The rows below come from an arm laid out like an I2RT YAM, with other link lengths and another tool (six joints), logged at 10 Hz.
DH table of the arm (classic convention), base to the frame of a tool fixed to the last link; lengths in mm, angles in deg. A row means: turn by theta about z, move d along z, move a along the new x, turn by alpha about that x. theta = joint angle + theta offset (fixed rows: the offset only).
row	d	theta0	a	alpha
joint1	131.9	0	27.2	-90
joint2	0	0	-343.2	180
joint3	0	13.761	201.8	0
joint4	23.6	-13.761	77	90
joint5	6.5	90	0	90
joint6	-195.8	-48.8	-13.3	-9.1
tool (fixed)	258.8	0	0	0
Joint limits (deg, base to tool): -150..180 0..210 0..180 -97..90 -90..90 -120..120
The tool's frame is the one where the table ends.
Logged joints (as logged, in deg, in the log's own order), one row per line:
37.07, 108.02, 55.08, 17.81, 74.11, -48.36
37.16, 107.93, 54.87, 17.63, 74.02, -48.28
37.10, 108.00, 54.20, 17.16, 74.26, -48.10
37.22, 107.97, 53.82, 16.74, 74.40, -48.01
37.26, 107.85, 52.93, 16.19, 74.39, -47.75
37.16, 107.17, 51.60, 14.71, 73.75, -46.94
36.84, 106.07, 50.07, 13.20, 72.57, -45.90
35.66, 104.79, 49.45, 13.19, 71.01, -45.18
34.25, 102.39, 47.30, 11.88, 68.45, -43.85
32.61, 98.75, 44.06, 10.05, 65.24, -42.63
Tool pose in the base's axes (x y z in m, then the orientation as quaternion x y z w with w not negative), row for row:
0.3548, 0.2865, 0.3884, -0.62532, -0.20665, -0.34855, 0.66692
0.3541, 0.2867, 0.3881, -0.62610, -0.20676, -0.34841, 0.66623
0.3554, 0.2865, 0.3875, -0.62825, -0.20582, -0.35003, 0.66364
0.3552, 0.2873, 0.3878, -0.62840, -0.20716, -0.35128, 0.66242
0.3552, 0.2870, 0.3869, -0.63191, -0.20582, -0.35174, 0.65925
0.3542, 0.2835, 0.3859, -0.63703, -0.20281, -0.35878, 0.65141
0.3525, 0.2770, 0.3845, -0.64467, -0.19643, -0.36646, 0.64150
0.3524, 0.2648, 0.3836, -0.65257, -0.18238, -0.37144, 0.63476
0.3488, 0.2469, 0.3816, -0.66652, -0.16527, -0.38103, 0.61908
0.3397, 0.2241, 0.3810, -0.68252, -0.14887, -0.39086, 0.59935
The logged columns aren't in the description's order. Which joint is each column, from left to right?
Columns, left to right: joint1, joint2, joint4, joint6, joint3, joint5.
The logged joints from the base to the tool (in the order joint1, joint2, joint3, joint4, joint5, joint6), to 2 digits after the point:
37.07, 108.02, 74.11, 55.08, -48.36, 17.81
37.16, 107.93, 74.02, 54.87, -48.28, 17.63
37.10, 108.00, 74.26, 54.20, -48.10, 17.16
37.22, 107.97, 74.40, 53.82, -48.01, 16.74
37.26, 107.85, 74.39, 52.93, -47.75, 16.19
37.16, 107.17, 73.75, 51.60, -46.94, 14.71
36.84, 106.07, 72.57, 50.07, -45.90, 13.20
35.66, 104.79, 71.01, 49.45, -45.18, 13.19
34.25, 102.39, 68.45, 47.30, -43.85, 11.88
32.61, 98.75, 65.24, 44.06, -42.63, 10.05

